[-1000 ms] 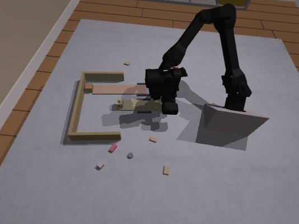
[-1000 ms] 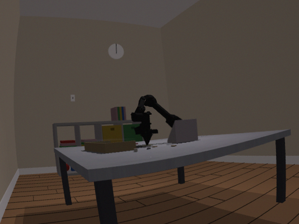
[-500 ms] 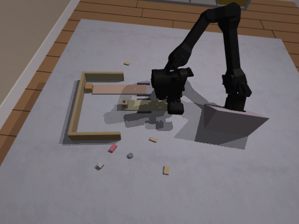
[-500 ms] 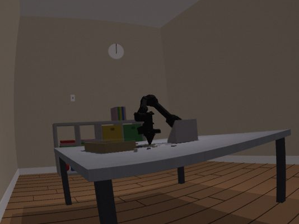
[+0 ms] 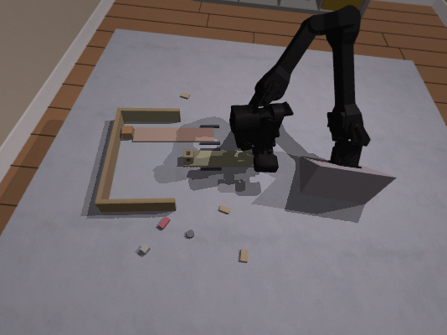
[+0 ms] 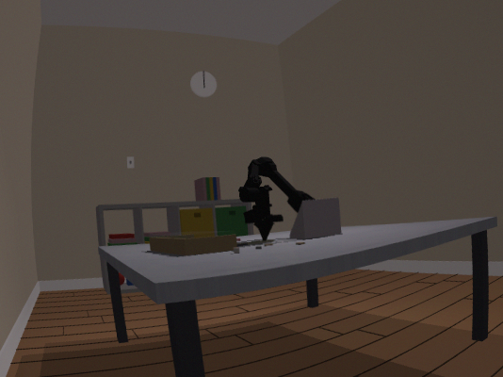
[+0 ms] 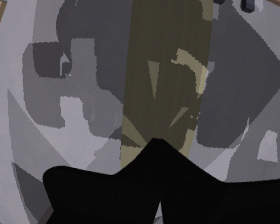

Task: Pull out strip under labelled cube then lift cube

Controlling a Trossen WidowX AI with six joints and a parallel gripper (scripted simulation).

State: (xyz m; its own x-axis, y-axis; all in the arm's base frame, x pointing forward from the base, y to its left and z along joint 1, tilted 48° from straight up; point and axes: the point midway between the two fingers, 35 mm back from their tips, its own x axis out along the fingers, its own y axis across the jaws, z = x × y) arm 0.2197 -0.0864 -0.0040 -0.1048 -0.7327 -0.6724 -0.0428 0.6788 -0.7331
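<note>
My gripper tip is 10 cm short of the olive strip and 1 cm to the right of it. The rest, counted from my gripper tip: pale block 29 cm ahead, 28 cm to the left; then labelled cube 21 cm ahead, 2 cm to the left, 2 cm above.
</note>
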